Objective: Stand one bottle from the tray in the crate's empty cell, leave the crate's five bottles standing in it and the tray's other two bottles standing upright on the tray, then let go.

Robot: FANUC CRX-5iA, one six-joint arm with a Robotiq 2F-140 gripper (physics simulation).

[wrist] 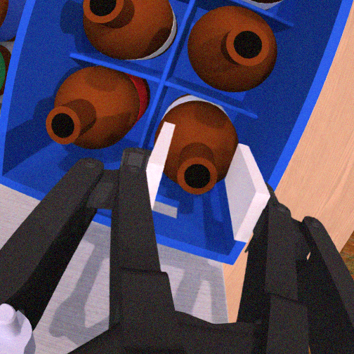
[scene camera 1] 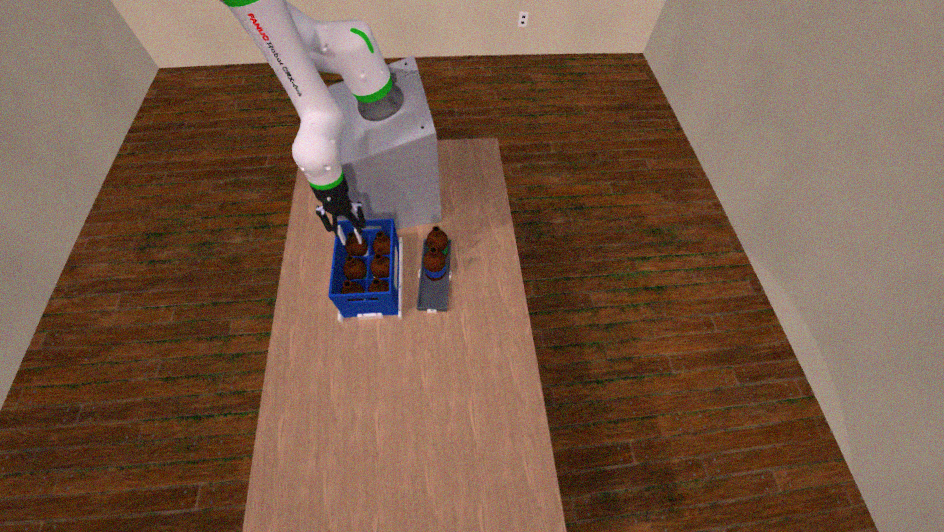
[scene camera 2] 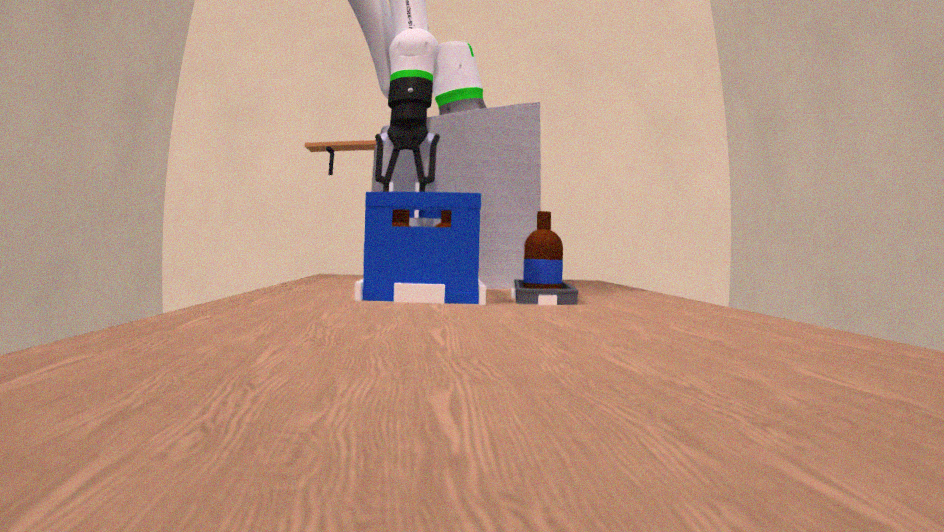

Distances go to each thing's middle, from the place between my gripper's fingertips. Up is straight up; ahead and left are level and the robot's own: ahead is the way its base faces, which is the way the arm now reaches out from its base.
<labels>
My hand is 80 mm short of the blue-labelled bottle [scene camera 2: 543, 251], 260 mm to the right of it and 60 mm above it.
</labels>
